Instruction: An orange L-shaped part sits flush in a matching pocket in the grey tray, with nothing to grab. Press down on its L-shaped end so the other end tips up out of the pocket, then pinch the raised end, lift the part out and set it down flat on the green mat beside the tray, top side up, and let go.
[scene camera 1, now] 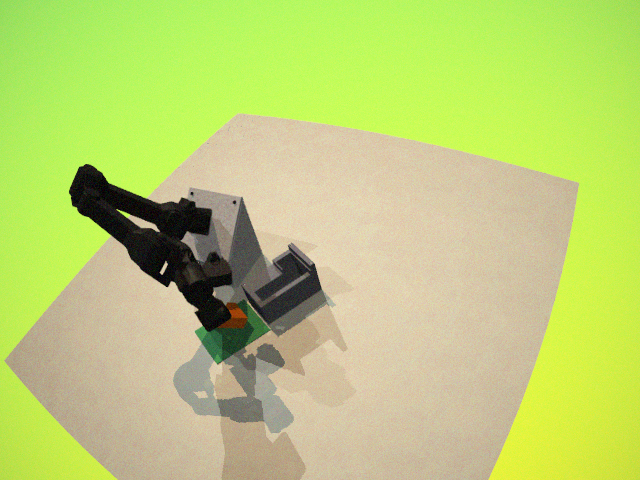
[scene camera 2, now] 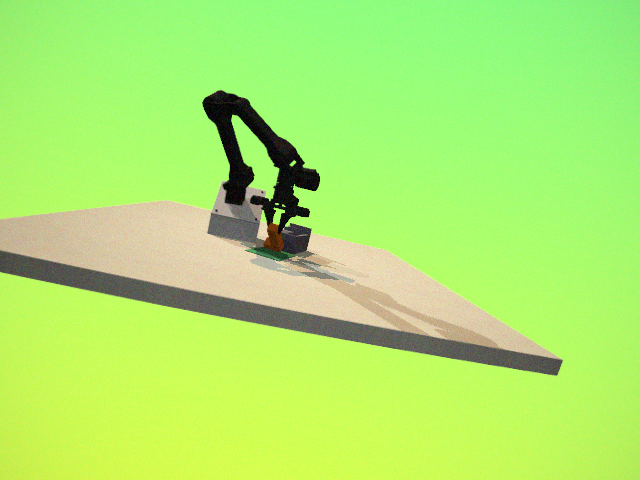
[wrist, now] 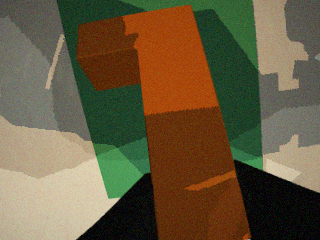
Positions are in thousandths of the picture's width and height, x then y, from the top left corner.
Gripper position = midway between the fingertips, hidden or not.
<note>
The gripper (scene camera 1: 332, 664) holds an orange L-shaped part (wrist: 605, 740). Also in view: a green mat (scene camera 1: 346, 716).
The gripper is seen too in scene camera 2 (scene camera 2: 429, 484) and in the wrist view (wrist: 598, 735). The green mat shows as well in the wrist view (wrist: 361, 494).
</note>
